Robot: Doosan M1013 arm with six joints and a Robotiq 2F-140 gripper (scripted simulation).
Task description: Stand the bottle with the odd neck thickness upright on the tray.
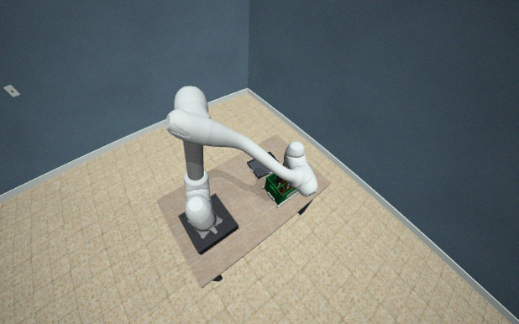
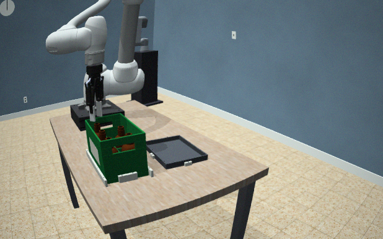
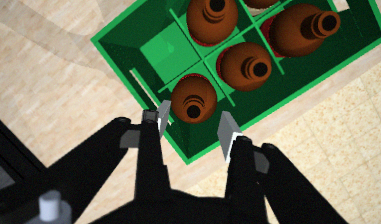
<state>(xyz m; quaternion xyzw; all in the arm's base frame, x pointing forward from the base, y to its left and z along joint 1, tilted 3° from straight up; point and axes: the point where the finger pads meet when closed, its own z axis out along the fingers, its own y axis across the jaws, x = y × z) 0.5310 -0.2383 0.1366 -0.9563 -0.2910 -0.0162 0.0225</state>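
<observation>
The green crate lies 100 mm ahead of my hand, 30 mm to the left of it and 130 mm below it. From my hand the other things lie so: dark tray: 150 mm ahead, 300 mm to the left, 200 mm below; brown bottle: 190 mm ahead, 50 mm to the left, 130 mm below.
</observation>
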